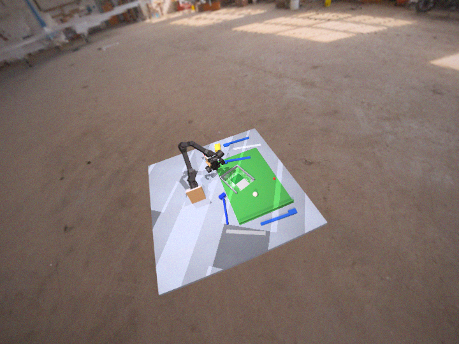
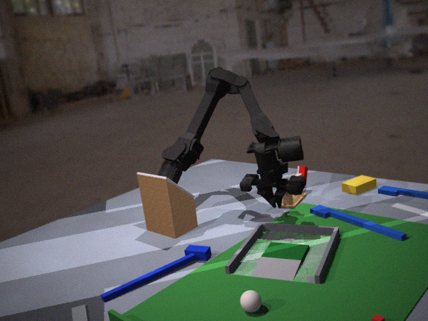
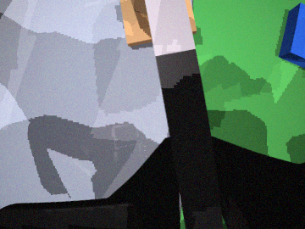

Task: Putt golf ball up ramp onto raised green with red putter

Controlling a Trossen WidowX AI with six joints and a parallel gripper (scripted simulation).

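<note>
The red putter lies 3 cm behind my gripper tip, 11 cm to the left of it and 3 cm above it. From my gripper tip the other things lie so: yellow block: 11 cm ahead, 31 cm to the left, 2 cm below; small wooden stool: 3 cm behind, 13 cm to the left; green mat: 25 cm ahead, 24 cm to the right, 3 cm below.
</note>
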